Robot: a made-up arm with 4 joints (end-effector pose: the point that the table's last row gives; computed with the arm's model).
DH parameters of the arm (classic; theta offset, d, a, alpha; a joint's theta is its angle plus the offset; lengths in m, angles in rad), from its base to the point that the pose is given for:
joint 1: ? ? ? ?
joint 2: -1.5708 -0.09 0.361 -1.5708
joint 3: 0 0.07 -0.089 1.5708
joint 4: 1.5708 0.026 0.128 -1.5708
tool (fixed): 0 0.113 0 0
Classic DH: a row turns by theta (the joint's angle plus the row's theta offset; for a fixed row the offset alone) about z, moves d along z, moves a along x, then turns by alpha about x.
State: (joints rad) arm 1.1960 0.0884 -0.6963 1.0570
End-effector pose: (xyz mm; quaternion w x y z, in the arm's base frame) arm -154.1 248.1 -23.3 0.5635 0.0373 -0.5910 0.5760
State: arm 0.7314 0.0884 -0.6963 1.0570
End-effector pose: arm -26.6 290.8 -23.3 0.6810 -0.0998 -0.5837 0.4308
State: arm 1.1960 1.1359 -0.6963 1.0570
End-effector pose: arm -117.1 342.3 90.0 0.3624 0.1890 -0.8830 0.2306
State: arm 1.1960 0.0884 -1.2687 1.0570
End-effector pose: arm -236.5 291.1 -134.9 0.4041 -0.1877 -0.6560 0.6092
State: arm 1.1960 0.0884 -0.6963 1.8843
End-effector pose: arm -145.0 131.0 -94.3 0.2784 0.2657 -0.7676 0.5125
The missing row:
joint 1: 0 0.121 0.127 1.5708
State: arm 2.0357 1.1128 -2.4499 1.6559
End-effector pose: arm -465.3 387.8 -149.7 0.1817 0.1925 0.9462 -0.1860
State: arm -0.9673 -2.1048 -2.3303 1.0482
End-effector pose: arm 50.2 444.8 354.0 0.7290 0.0971 0.1737 0.6550
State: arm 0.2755 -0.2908 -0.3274 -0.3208
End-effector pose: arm 243.6 188.9 -140.6 0.9323 -0.2022 0.2718 0.1268
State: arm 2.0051 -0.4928 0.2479 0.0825
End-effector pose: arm -102.6 190.9 -110.5 0.5524 -0.1066 0.2087 0.8000
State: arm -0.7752 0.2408 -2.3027 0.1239
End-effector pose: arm 488.7 -102.5 -308.0 0.3506 -0.8720 0.2762 -0.2008
